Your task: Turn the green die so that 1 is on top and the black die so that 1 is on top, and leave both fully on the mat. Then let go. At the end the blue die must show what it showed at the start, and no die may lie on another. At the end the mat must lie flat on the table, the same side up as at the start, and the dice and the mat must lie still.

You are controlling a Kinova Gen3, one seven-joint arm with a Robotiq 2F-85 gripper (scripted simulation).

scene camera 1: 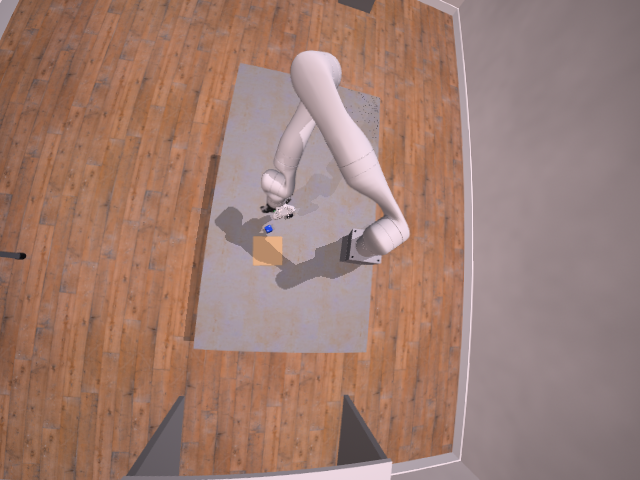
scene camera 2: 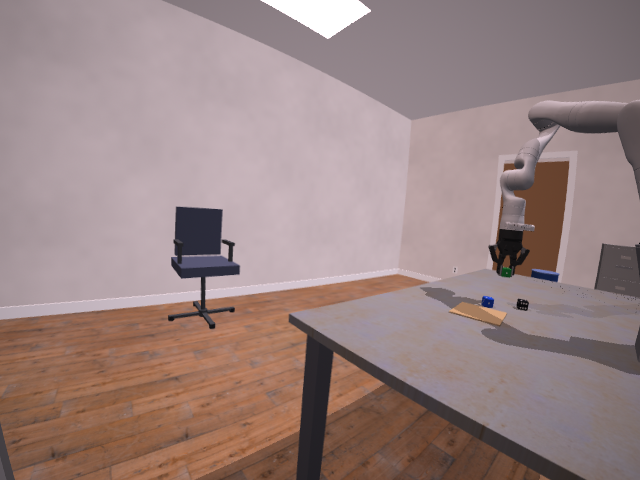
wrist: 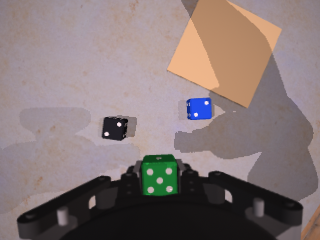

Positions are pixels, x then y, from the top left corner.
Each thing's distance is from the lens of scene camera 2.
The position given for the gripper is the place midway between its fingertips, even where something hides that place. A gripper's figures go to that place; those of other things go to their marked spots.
gripper (scene camera 2: 504,276): 1.05 m
tan mat (scene camera 2: 494,317): 0.88 m
